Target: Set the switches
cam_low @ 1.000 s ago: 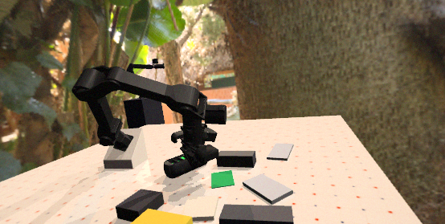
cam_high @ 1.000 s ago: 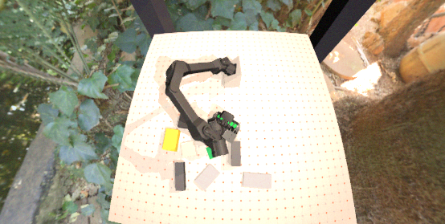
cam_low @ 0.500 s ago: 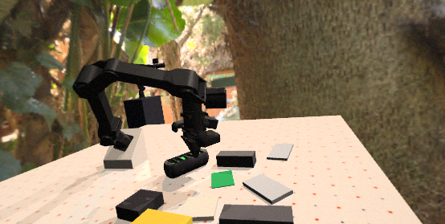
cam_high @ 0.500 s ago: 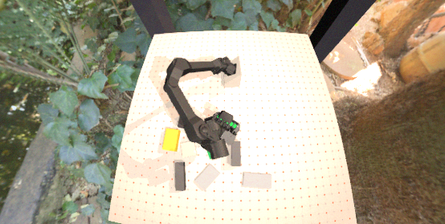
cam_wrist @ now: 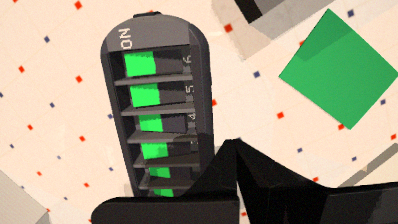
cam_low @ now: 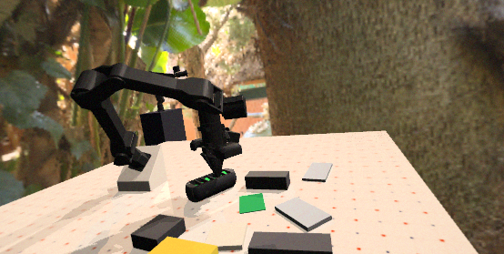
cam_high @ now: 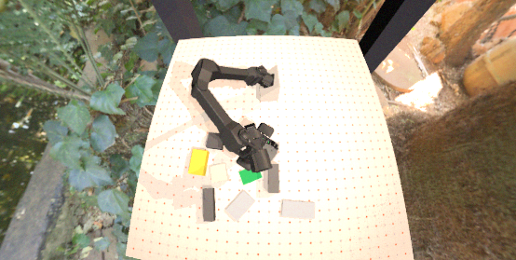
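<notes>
Now: the green tile 100 mm ahead of my gripper tip, 60 mm below it and 20 mm to the right of it. Round my gripper tip: yellow block (260 mm to the right, 90 mm ahead, 40 mm below); dark block (110 mm ahead, 90 mm to the left, 40 mm below); cream tile (160 mm to the right, 120 mm ahead, 50 mm below).
</notes>
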